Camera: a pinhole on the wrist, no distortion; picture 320 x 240 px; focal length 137.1 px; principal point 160.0 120.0 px. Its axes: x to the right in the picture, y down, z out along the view. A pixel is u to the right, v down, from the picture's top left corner.
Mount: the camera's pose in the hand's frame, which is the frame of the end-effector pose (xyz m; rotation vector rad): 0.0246 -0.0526 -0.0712 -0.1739 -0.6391 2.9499
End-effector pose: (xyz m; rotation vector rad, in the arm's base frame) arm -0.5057 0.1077 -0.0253 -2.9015 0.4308 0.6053
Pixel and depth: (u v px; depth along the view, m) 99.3 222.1 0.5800
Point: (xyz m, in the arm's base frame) -0.2559 0.8034 -0.2991
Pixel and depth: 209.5 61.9 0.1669
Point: -0.5744 0.1864 -0.0948
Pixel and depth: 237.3 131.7 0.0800
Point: -0.5052 0.1948 -0.0002
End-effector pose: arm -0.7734 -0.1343 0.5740 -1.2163 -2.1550 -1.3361
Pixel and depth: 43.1 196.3 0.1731
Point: -1.0287 -0.0627 0.5030
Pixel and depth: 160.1 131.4 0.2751
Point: -0.8863 -0.0355 0.3740
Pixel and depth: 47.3 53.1 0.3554
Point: -0.9475 0.2828 0.5333
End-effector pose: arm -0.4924 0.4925 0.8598 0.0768 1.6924 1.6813
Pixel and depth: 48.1 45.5 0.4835
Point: -0.4656 1.1064 0.7017
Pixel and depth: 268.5 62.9 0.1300
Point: -0.3771 0.4903 0.8706
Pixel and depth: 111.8 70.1 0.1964
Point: -0.4361 0.6391 0.7777
